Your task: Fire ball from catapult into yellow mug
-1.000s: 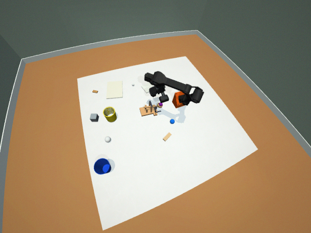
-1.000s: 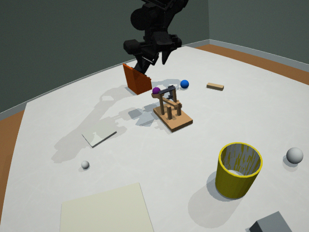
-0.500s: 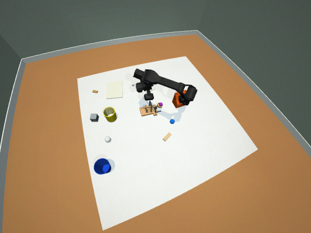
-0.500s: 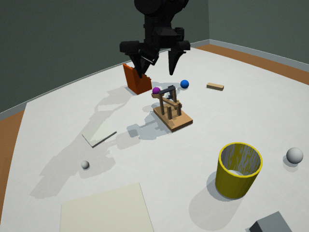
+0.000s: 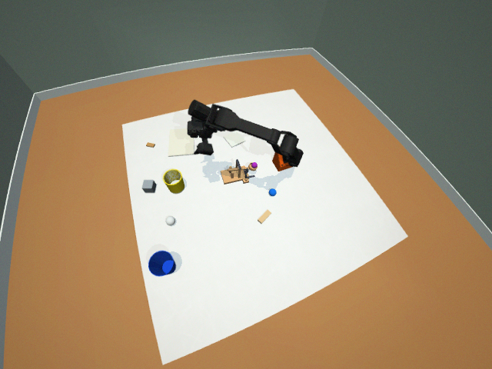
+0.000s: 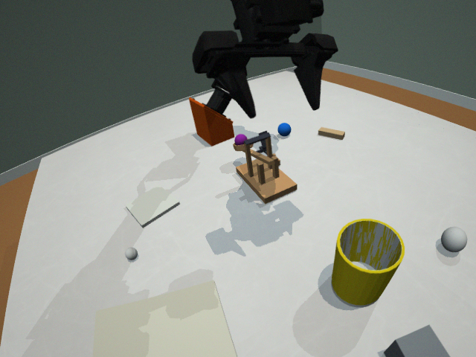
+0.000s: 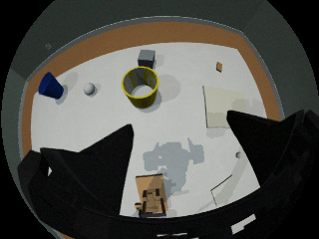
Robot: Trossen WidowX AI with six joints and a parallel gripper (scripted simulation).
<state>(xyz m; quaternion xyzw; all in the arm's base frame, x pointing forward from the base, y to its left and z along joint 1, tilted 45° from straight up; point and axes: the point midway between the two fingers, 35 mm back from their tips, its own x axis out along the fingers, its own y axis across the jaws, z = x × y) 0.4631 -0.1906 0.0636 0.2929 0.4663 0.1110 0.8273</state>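
Right now my gripper tip is 290 mm past the purple ball, 80 mm to the right of it and 180 mm above it. Also, from my gripper tip: wooden catapult (220 mm behind, 90 mm to the left, 190 mm below); grey cube (260 mm ahead, 220 mm below); yellow mug (130 mm ahead, 30 mm to the left, 220 mm below).
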